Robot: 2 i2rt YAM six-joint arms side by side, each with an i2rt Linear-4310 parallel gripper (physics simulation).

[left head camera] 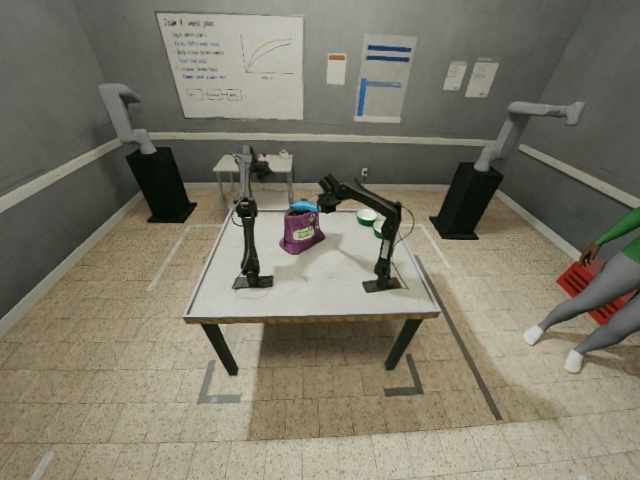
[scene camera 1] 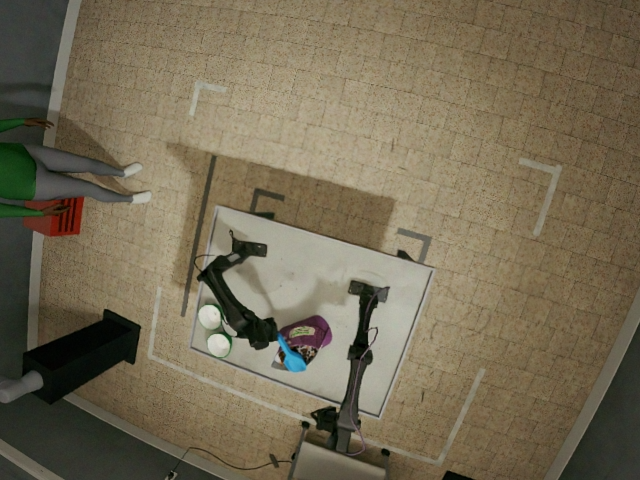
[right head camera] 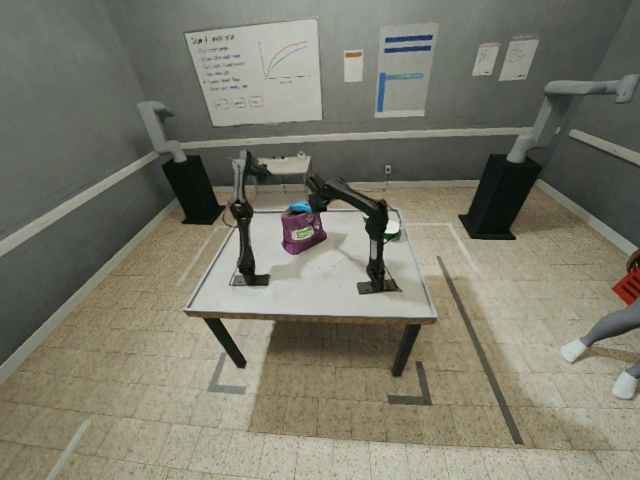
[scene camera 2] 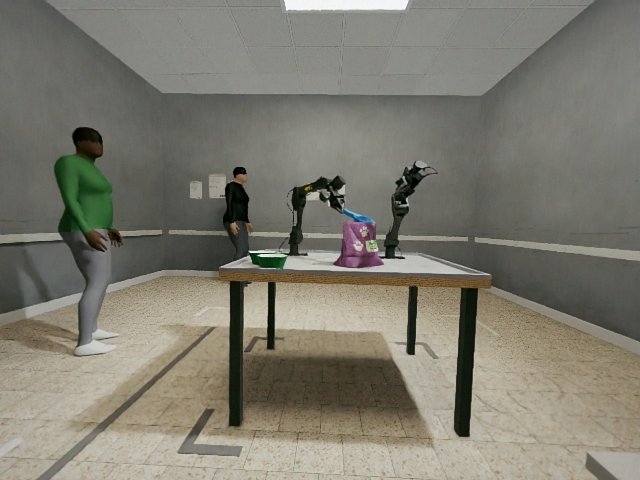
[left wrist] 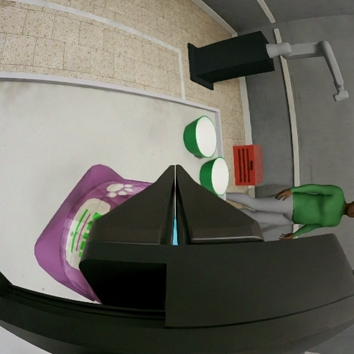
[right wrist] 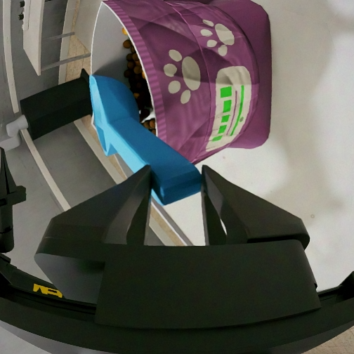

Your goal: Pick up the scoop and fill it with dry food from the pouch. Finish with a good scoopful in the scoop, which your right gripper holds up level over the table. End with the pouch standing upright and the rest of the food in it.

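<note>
The purple pouch (left head camera: 295, 245) (right head camera: 294, 244) (scene camera 1: 323, 330) (scene camera 2: 356, 254) (left wrist: 52, 235) (right wrist: 257, 75) stands upright and open on the table. Brown dry food (scene camera 1: 306, 352) (right wrist: 134, 74) shows in its mouth. My right gripper (scene camera 1: 278, 335) (scene camera 2: 342, 210) (right wrist: 175, 173) is shut on the handle of the blue scoop (left head camera: 305, 206) (right head camera: 299, 207) (scene camera 1: 294, 361) (scene camera 2: 360, 217) (right wrist: 150, 145). The scoop slopes down from the fingers, its bowl over the pouch mouth; I see no food in it. My left gripper (scene camera 1: 316, 414) (scene camera 2: 435, 171) (left wrist: 174, 174) is shut and empty, raised beyond the table's far edge.
Two green bowls with white insides, one (left head camera: 367, 218) (scene camera 1: 209, 316) (left wrist: 201, 137) and another (scene camera 1: 219, 345) (scene camera 2: 271, 261) (left wrist: 215, 176), stand near the table's edge on the right arm's side. A small side table (left head camera: 273, 164) (scene camera 1: 338, 462) stands beyond the far edge, below my left gripper.
</note>
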